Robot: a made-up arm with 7 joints.
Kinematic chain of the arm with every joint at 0, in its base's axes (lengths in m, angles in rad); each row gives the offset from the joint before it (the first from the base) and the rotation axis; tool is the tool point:
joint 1: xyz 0 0 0.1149 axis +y
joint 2: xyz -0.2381 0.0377 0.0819 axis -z
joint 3: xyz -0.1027 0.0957 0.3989 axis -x
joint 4: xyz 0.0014 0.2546 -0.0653 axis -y
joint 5: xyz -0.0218 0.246 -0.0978 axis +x
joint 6: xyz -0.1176 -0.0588 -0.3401 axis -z
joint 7: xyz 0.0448 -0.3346 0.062 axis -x
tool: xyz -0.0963 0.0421 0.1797
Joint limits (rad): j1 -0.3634..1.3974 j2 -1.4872..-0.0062 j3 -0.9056..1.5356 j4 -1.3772..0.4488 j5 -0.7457..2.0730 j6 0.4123..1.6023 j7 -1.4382..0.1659
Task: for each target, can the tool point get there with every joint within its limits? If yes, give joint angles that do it. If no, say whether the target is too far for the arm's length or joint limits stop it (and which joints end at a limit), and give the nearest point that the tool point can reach.
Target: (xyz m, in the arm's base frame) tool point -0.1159 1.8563 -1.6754
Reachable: no: too far | nearest point -0.3356 0.8409 -0.4272 | short by 1.624 m
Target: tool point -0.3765 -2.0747 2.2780
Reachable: no: too far | nearest point -0.2413 -0.6991 1.5011 | short by 1.586 m
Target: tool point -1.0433 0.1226 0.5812
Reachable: yes | joints -0.0063 -0.4451 0.7299 -0.8215 -0.1489 1.1152 -1.2315
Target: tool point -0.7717 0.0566 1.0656
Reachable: yes | joints 0.6137 -0.5083 0.1218 -0.5011 0.5184 1.1172 -1.2771
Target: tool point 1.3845 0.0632 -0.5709
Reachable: no: joint limits stop it (at a limit: joint 1, joint 2, joint 3, joint 4, joint 5, joint 7) | nearest point 0.8478 -0.2161 0.3033 | short by 1.063 m
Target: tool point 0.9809 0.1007 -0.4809
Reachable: no: joint limits stop it (at a limit: joint 1, joint 2, joint 3, joint 4, joint 6, joint 7) | nearest point 0.4252 -0.2440 -0.1657 | short by 0.726 m
